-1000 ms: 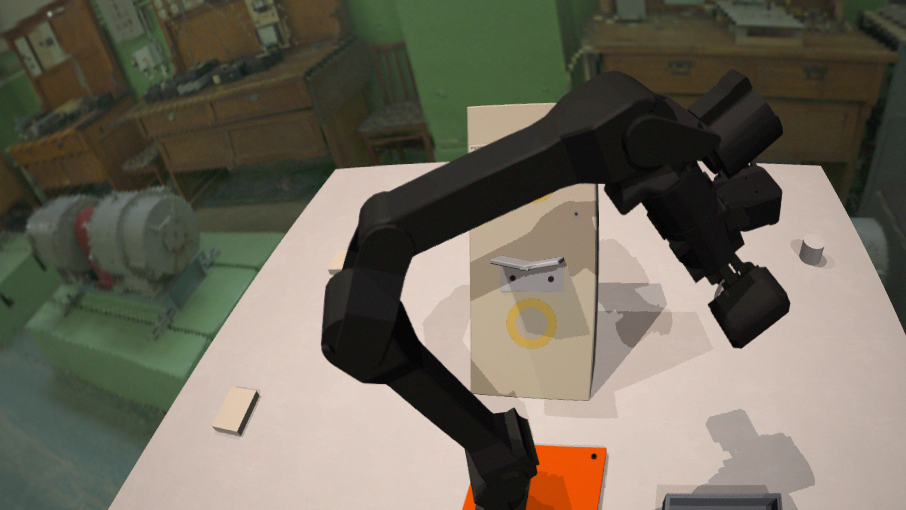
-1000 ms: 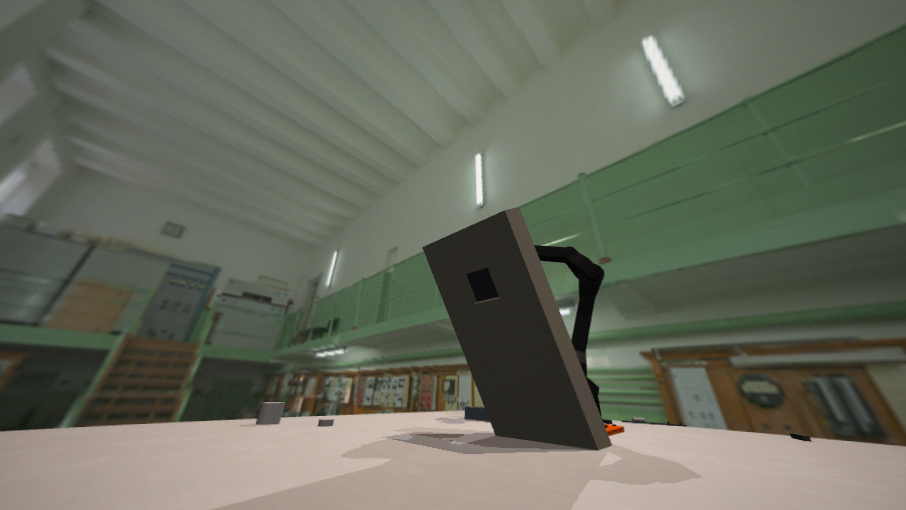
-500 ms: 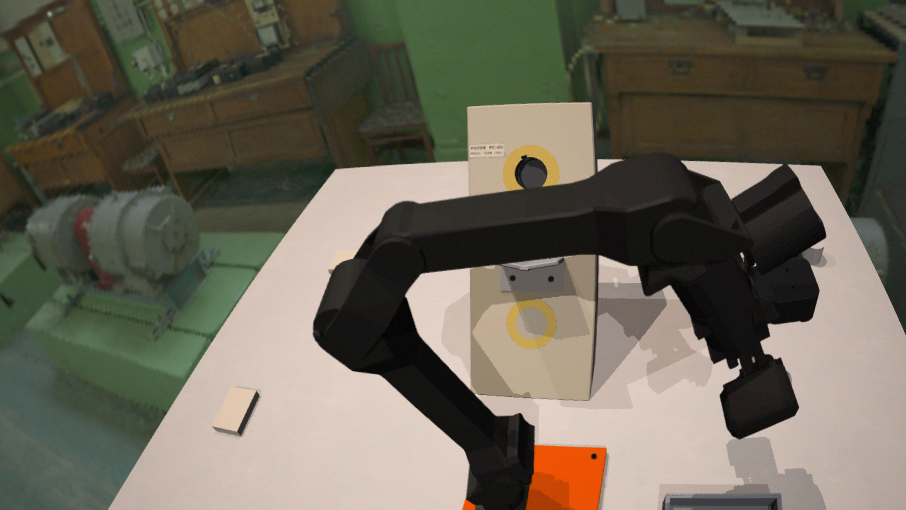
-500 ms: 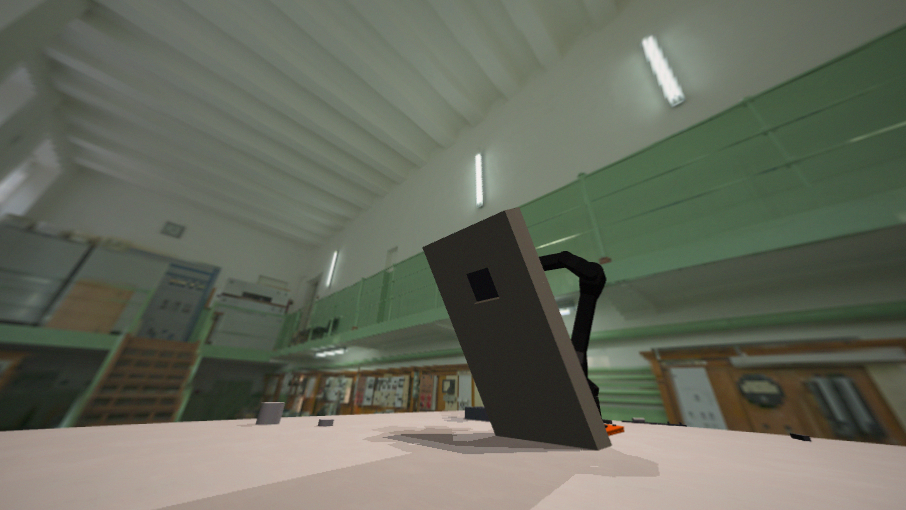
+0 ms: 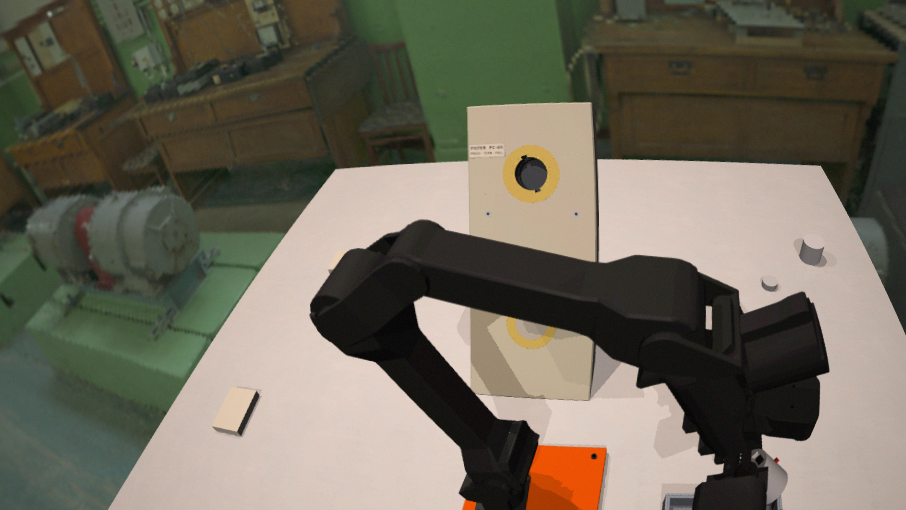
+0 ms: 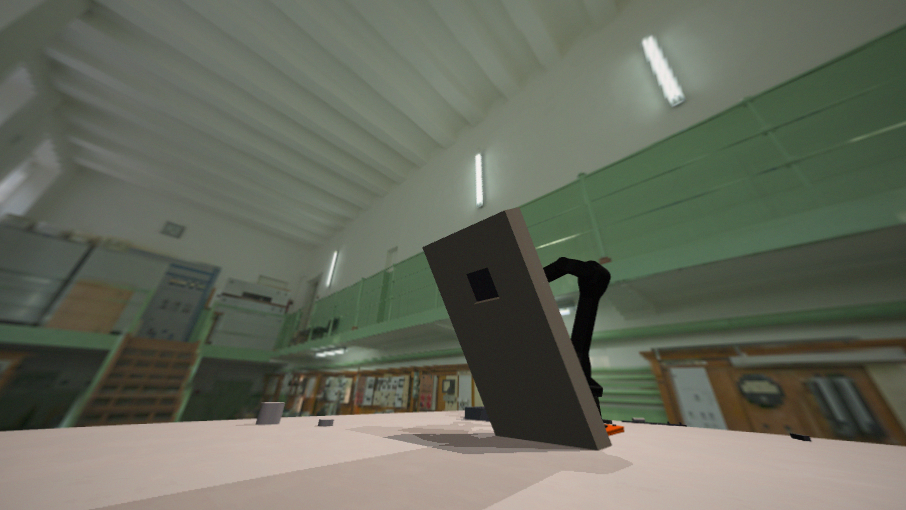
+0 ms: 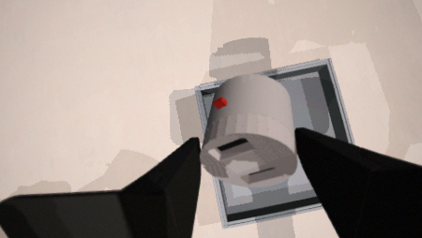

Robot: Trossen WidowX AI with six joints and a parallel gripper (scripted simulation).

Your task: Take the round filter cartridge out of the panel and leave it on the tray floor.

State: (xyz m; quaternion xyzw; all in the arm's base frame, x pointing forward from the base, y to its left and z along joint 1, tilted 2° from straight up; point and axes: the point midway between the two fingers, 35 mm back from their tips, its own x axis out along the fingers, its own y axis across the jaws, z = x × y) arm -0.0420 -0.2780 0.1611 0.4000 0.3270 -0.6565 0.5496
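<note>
Right now the grey tray is 4 cm behind my gripper tip, 1 cm to the left of it and 14 cm below it. From my gripper tip the other things lie so: round filter cartridge (right at my gripper tip); then grey bracket (31 cm ahead, 27 cm to the left, 1 cm above).
</note>
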